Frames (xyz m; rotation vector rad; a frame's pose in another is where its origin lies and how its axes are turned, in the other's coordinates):
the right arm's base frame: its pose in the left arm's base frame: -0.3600 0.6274 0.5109 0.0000 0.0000 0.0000
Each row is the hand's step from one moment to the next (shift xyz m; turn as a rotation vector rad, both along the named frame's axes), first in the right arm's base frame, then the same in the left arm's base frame.
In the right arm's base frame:
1: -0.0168 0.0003 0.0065 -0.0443 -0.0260 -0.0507
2: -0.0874 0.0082 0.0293 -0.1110 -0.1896 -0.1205
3: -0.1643 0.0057 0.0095 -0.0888 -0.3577 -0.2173
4: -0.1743 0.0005 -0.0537 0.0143 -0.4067 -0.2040
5: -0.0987 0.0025 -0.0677 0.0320 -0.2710 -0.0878
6: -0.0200 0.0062 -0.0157 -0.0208 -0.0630 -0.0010
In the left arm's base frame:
1: -0.0168 0.0003 0.0065 -0.0443 -0.0260 -0.0507
2: -0.0874 0.0082 0.0293 -0.1110 -0.1896 -0.1205
3: -0.1643 0.0057 0.0095 -0.0888 -0.3577 -0.2173
4: -0.1743 0.0005 -0.0537 0.0143 -0.4067 -0.2040
5: -0.0987 0.0025 -0.0677 0.0320 -0.2710 -0.0878
6: -0.0200 0.0062 -0.0157 -0.0208 -0.0630 -0.0010

